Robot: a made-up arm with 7 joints. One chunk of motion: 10 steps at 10 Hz.
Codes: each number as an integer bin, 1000 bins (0 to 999) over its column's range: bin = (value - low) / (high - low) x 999, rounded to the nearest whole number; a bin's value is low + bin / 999 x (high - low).
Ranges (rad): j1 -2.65..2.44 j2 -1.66..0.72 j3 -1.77..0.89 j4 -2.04..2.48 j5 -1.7..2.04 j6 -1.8..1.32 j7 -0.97..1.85
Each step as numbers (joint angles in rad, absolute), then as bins.
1 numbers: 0.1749 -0.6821 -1.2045 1.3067 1.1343 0.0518 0.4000
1 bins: 554 410 212 740 757 593 485
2 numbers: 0.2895 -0.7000 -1.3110 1.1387 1.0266 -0.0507 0.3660
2 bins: 577 403 172 703 728 560 473
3 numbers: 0.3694 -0.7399 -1.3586 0.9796 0.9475 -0.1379 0.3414
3 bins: 593 386 155 667 707 532 465
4 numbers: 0.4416 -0.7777 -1.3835 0.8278 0.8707 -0.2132 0.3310
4 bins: 607 370 145 634 687 508 461
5 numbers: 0.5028 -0.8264 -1.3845 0.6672 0.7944 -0.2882 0.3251
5 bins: 619 350 145 598 666 484 459
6 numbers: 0.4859 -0.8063 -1.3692 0.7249 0.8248 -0.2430 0.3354
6 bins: 615 358 151 611 674 499 462
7 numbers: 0.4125 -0.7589 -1.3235 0.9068 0.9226 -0.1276 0.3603
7 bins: 601 378 168 651 701 535 471
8 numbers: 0.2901 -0.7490 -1.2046 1.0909 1.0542 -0.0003 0.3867
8 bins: 577 382 212 692 736 576 481
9 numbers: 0.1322 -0.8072 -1.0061 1.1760 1.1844 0.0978 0.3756
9 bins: 546 358 287 711 770 608 477
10 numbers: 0.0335 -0.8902 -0.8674 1.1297 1.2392 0.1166 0.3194
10 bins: 527 323 339 701 785 614 457
